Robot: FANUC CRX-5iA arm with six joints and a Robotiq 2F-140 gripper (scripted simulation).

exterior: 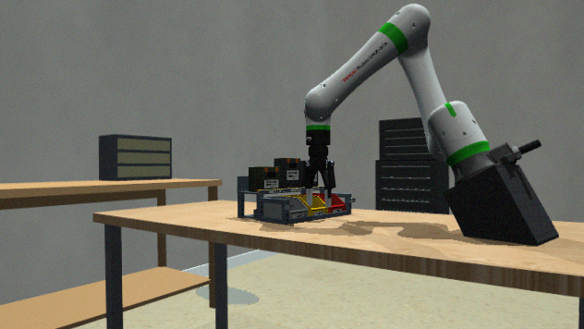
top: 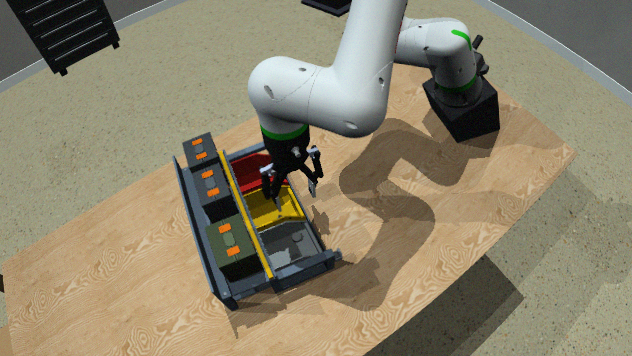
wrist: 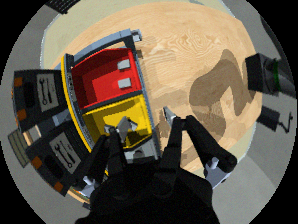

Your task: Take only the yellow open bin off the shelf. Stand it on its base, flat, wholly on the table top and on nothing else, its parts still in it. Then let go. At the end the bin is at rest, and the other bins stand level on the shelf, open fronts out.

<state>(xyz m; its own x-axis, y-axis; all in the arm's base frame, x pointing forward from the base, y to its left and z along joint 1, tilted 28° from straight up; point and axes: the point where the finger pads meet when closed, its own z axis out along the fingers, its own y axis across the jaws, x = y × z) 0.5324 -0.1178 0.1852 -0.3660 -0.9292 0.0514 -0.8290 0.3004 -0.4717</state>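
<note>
Now: the yellow open bin 70 mm ahead of my hand, 30 mm to the right of it and 30 mm below it. The rest, counted from my hand: red bin 30 mm ahead, 130 mm to the right, 30 mm below; then yellow rail 120 mm ahead, 50 mm to the right, 30 mm above; then grey bin 120 mm ahead, 70 mm to the left, 30 mm below.
</note>
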